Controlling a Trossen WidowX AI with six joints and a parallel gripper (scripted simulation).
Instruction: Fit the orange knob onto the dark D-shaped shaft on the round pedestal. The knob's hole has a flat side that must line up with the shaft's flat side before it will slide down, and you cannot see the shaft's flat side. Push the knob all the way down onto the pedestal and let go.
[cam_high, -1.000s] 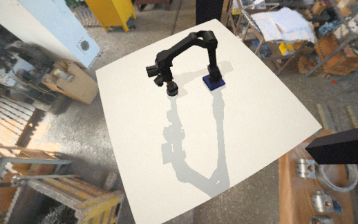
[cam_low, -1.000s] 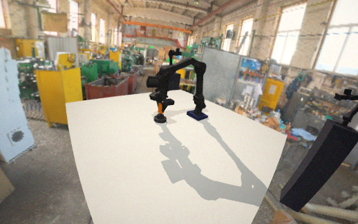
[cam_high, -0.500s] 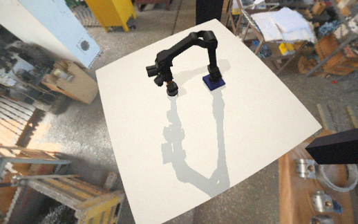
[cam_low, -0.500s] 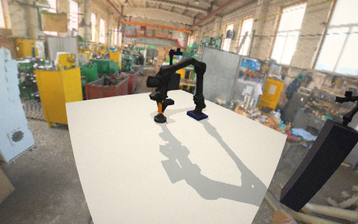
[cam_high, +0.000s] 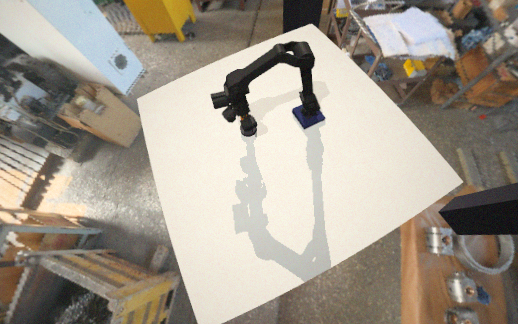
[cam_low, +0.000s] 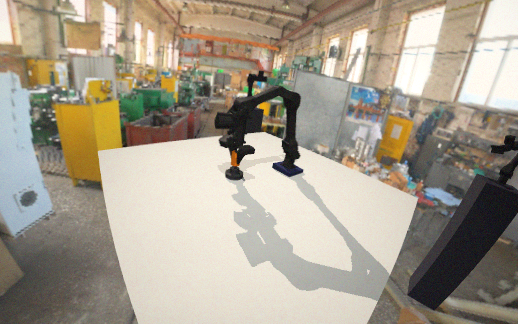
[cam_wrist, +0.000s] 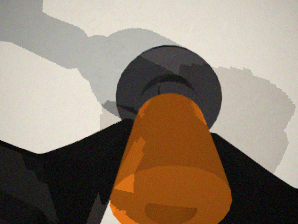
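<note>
The orange knob is 20 mm above my gripper tip. Round my gripper tip: pedestal: 40 mm below.
</note>
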